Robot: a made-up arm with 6 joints.
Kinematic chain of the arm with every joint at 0, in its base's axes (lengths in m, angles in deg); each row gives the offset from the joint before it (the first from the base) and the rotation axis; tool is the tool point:
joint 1: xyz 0 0 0.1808 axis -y
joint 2: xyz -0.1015 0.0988 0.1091 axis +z
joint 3: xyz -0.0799 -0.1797 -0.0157 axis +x
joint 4: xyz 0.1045 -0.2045 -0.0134 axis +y
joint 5: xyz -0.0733 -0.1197 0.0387 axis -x
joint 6: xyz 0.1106 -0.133 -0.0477 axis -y
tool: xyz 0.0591 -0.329 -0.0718
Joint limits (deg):
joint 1: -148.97..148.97
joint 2: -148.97..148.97
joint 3: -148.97..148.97
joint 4: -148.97..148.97
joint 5: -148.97..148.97
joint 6: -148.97..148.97
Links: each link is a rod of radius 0.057 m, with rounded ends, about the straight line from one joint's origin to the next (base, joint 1, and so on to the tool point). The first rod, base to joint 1, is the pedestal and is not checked.
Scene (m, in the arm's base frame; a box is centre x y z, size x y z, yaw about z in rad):
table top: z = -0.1
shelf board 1: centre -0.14 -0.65 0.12 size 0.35 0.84 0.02 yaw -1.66
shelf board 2: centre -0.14 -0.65 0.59 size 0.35 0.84 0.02 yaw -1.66
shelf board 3: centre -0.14 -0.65 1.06 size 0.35 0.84 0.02 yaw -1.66
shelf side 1: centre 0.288 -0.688 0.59 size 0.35 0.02 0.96 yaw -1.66
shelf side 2: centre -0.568 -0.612 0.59 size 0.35 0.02 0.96 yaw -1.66
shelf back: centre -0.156 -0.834 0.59 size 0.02 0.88 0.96 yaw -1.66
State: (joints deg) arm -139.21 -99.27 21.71 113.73 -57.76 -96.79
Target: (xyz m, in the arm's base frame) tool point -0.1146 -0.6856 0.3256
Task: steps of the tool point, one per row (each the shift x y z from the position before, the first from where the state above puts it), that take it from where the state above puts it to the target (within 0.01 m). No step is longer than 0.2 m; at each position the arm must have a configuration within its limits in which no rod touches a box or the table.
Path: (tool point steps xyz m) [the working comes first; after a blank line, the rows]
Joints at the target: -116.74 10.81 53.64 148.97 -48.84 -104.67
Straight joint move there: touches shelf board 2, shelf side 1.

1: -0.0119 -0.1661 0.0963
2: -0.0417 -0.1700 0.0564
3: -0.0668 -0.1617 0.0172
4: -0.0867 -0.1434 -0.0192
5: -0.1003 -0.1164 -0.0511
6: -0.1070 -0.0825 -0.0765
7: -0.1062 -0.0442 -0.0942
8: -0.0973 -0.0044 -0.1024
9: -0.0817 0.0329 -0.1005
10: -0.0312 -0.0591 0.0331
11: -0.0263 -0.0690 0.0143
12: -0.0132 -0.0774 -0.0032
13: 0.0071 -0.0814 -0.0174
14: 0.0308 -0.0795 -0.0268

